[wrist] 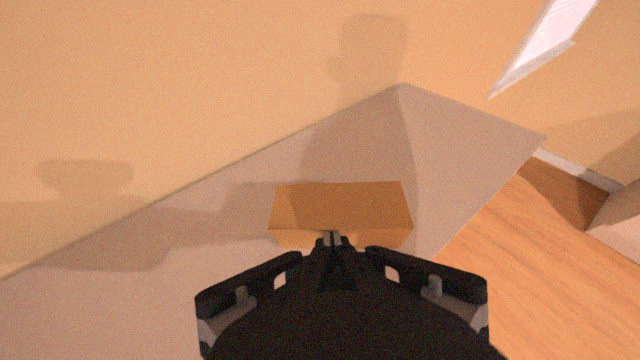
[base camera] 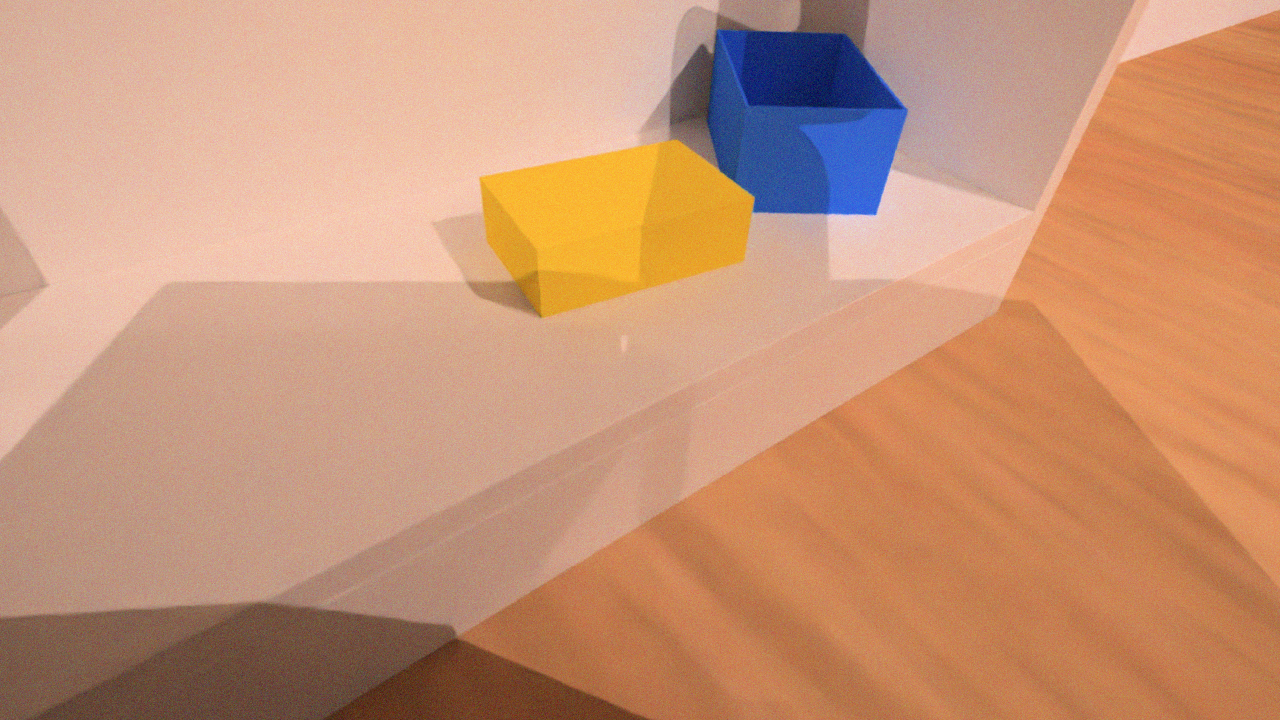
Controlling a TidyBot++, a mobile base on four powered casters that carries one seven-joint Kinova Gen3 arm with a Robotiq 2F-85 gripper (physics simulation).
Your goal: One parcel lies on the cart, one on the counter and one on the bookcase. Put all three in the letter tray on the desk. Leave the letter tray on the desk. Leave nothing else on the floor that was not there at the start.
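Frame: origin at the arm's base, x left, y back, z up, level; millimetres.
Seen in the pictures: gripper, fingertip midpoint: [wrist: 332, 242].
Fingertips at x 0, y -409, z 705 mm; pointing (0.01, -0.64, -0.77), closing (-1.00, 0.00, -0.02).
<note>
A point is followed by its place in that frame.
In the wrist view an orange-brown box [wrist: 345, 202] @[x -16, y -443, z 716 mm], which looks like a parcel, lies flat on a pale top board [wrist: 465, 135] @[x -234, y -583, z 664 mm] against the wall. My gripper [wrist: 332, 242] @[x 0, y -409, z 705 mm] is shut with nothing between its fingers. Its tips overlap the box's near face in the wrist view; whether they touch it I cannot tell. The gripper hides part of the near side of the box. In the base camera view a yellow box [base camera: 617, 223] @[x -29, y -458, z -251 mm] lies on a low pale shelf [base camera: 358, 402] @[x 100, y -365, z -296 mm]. The letter tray and the desk do not show in either view.
A blue open bin [base camera: 814, 161] @[x -167, y -550, z -257 mm] stands behind and right of the yellow box, near the shelf's side panel [base camera: 975, 98] @[x -300, y -613, z -237 mm]. Wooden floor [base camera: 895, 501] @[x -200, y -372, z -396 mm] [wrist: 550, 280] @[x -1230, y -477, z -396 mm] runs along the furniture. A yellowish wall [wrist: 150, 75] @[x 189, y -577, z 805 mm] stands behind the top board, with a window [wrist: 555, 30] @[x -1163, y -1390, z 569 mm] at upper right.
</note>
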